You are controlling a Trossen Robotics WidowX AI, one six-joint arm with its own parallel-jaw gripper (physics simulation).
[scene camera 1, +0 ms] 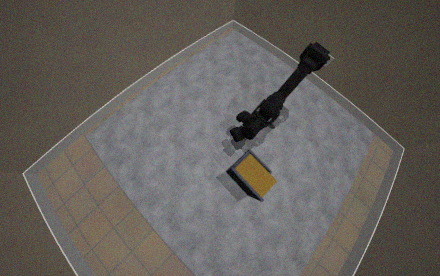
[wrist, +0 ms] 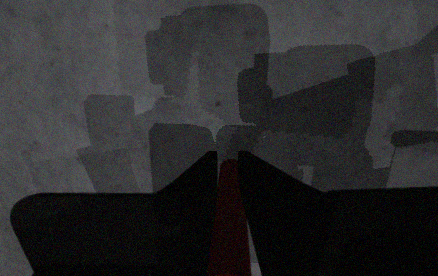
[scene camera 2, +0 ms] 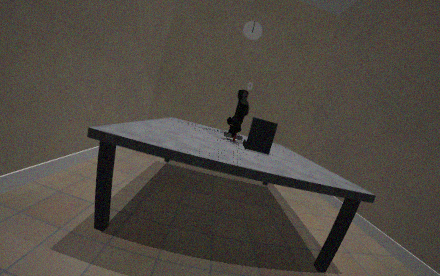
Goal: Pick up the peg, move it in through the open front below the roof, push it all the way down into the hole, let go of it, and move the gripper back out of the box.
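Frame: origin at the arm's base, x left, y back, z up, level; metres.
Where they show: gripper, fingertip midpoint: [wrist: 227,159] [scene camera 2: 232,137]; arm's base, link origin: [scene camera 2: 231,133].
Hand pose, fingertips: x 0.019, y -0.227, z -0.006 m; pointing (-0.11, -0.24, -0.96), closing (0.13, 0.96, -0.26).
Observation:
Things, the pixels of their top centre, and the offset from my fingertips. "spot": a spot on its surface instead. Level surfaces: height alone.
- red peg, top centre: [scene camera 2: 236,130] dx +0.018, dy +0.002, dz +0.055 m
- box, top centre: [scene camera 1: 262,168] [scene camera 2: 262,120] dx +0.173, dy -0.088, dz +0.175 m
- yellow roof, surface spot: [scene camera 1: 255,176] spot: dx +0.178, dy -0.126, dz +0.175 m
- grey table top, surface height: dz -0.027 m
The red peg [scene camera 2: 234,139] [wrist: 229,220] is between the two black fingers in the wrist view and stands roughly upright. My gripper [scene camera 2: 233,136] [wrist: 227,159] points down low over the table and is shut on the peg. In scene camera 1 the peg is hidden beneath the arm. The box [scene camera 1: 243,186] [scene camera 2: 262,136], dark with a yellow roof [scene camera 1: 255,176], stands close beside the gripper, apart from it. It does not show clearly in the wrist view. The hole and the inside of the box are hidden.
The grey table top [scene camera 1: 170,125] [scene camera 2: 165,137] carries the box and the arm. The arm [scene camera 1: 292,82] [scene camera 2: 242,106] reaches from its base at the table's upper right edge in scene camera 1. Several overlapping shadows lie around the gripper.

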